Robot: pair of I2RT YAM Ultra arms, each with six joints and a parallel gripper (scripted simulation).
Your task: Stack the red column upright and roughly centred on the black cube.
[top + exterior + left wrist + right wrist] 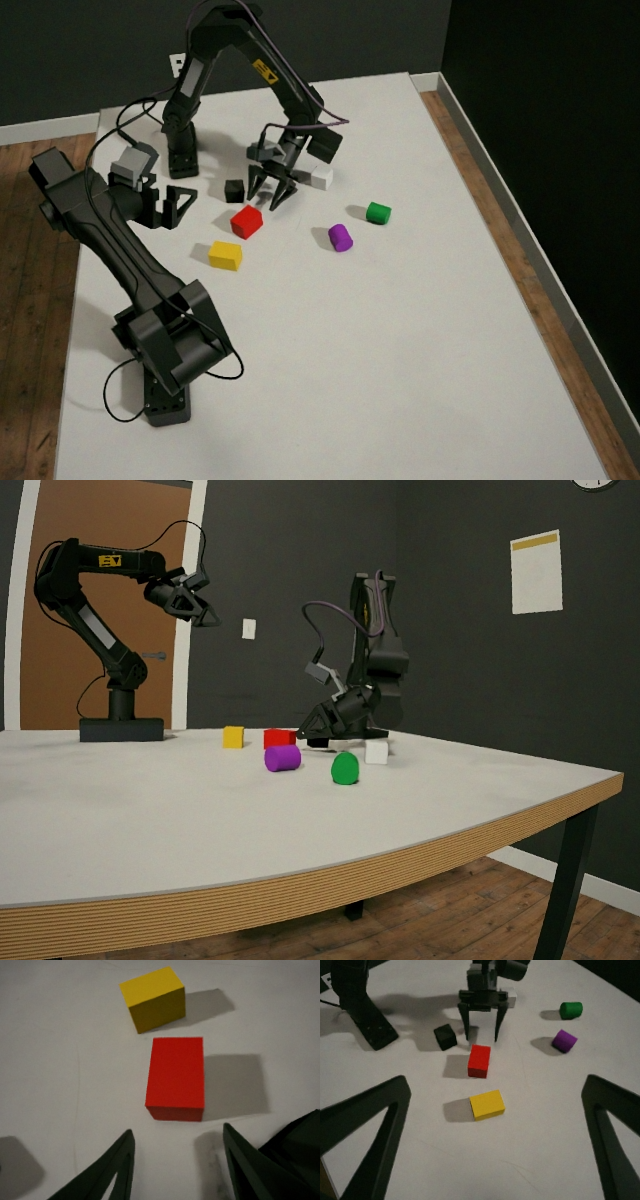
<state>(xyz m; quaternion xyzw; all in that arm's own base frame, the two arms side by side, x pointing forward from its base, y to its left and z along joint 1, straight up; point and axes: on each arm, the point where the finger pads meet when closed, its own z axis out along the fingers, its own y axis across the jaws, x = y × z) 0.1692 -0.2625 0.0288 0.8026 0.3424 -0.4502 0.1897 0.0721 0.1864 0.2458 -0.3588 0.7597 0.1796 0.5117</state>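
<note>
My left hand is 3 cm past the red column, 4 cm to the left of it and 2 cm above it. From my left hand the other things lie so: white cube (15 cm ahead, 8 cm to the left, 2 cm below); yellow block (8 cm behind, 13 cm to the right, 2 cm below); black cube (6 cm behind, 6 cm to the left, 2 cm below).
</note>
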